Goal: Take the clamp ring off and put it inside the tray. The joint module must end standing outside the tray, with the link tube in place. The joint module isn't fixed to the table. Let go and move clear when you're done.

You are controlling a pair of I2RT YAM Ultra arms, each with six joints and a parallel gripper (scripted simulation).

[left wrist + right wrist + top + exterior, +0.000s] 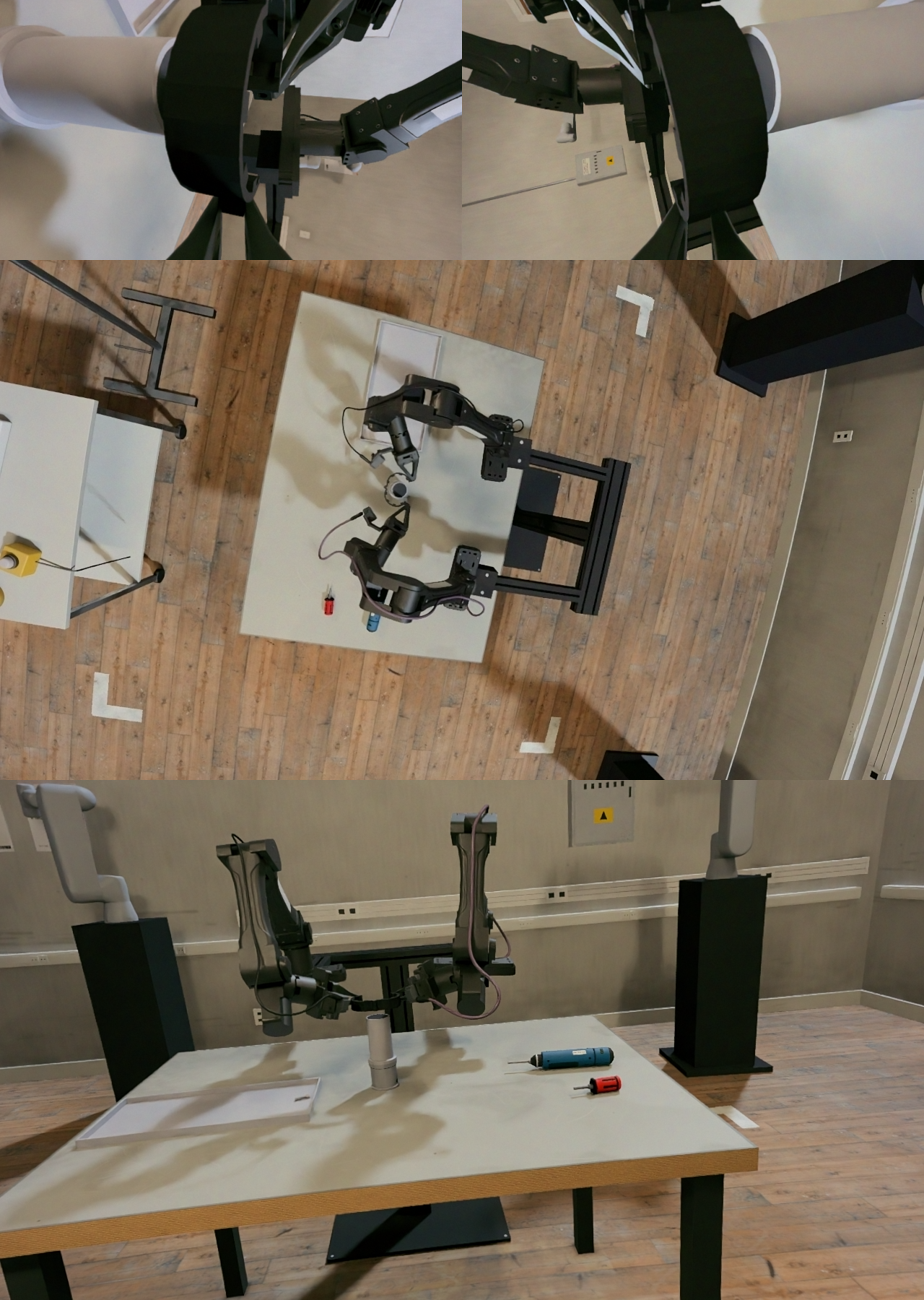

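My left hand is 50 mm to the left of the black clamp ring and 50 mm short of it. Round my left hand: pale link tube (90 mm below, 50 mm to the right, 30 mm ahead); small screw (210 mm to the right, 190 mm below, 90 mm ahead); grey joint module (170 mm below, 50 mm to the right, 30 mm ahead).
Now: the black clamp ring 50 mm to the left of my right hand and 40 mm ahead of it. From my right hand the other things lie so: pale link tube: 90 mm below, 40 mm to the left, 30 mm ahead; then small screw: 190 mm below, 120 mm to the right, 80 mm ahead; then grey joint module: 170 mm below, 40 mm to the left, 30 mm ahead.
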